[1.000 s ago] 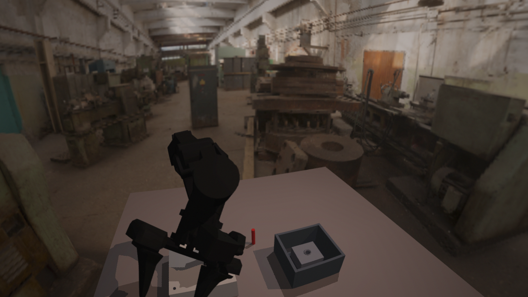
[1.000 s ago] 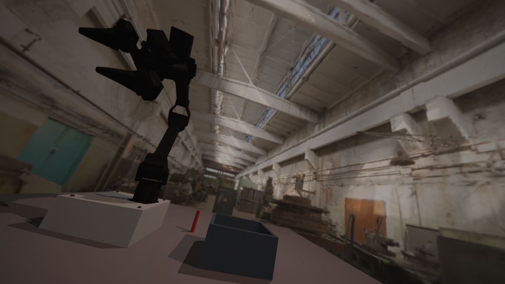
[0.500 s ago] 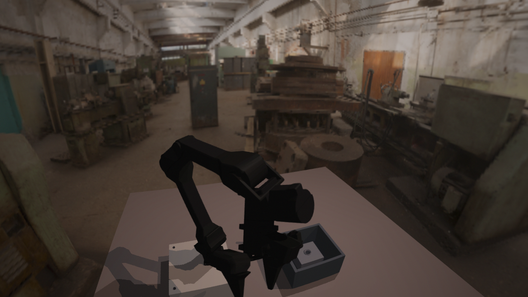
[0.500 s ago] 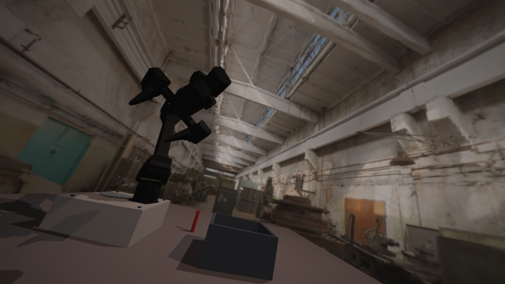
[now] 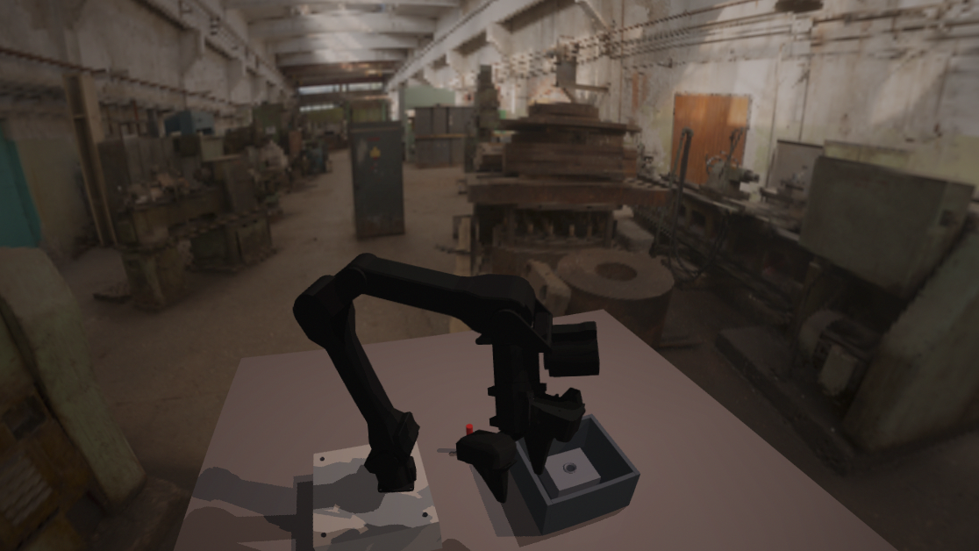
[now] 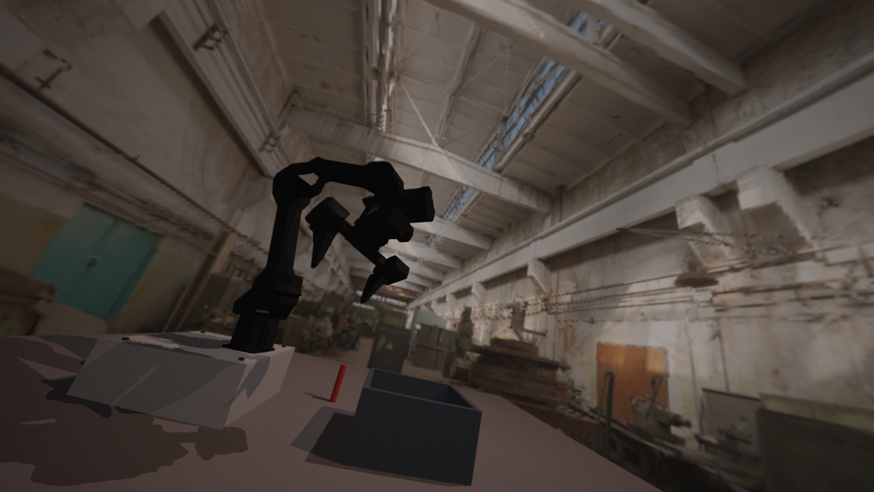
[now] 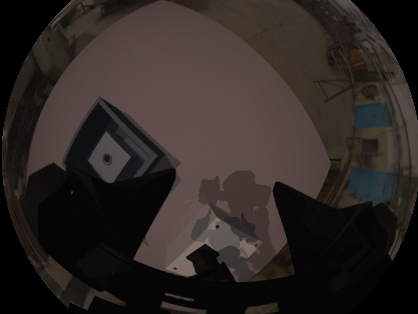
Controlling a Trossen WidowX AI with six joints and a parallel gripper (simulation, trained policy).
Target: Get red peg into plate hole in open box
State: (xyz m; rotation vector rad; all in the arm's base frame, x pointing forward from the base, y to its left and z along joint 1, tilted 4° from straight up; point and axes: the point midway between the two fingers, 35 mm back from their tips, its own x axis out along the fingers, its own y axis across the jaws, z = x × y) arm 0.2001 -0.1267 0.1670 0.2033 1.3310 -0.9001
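My gripper tip is now 29 cm to the right of the red peg, 19 cm above it and 5 cm past it. From my gripper tip the other things lie so: dark grey box (20 cm below, 17 cm to the left, 14 cm ahead); light grey plate (18 cm below, 17 cm to the left, 14 cm ahead).
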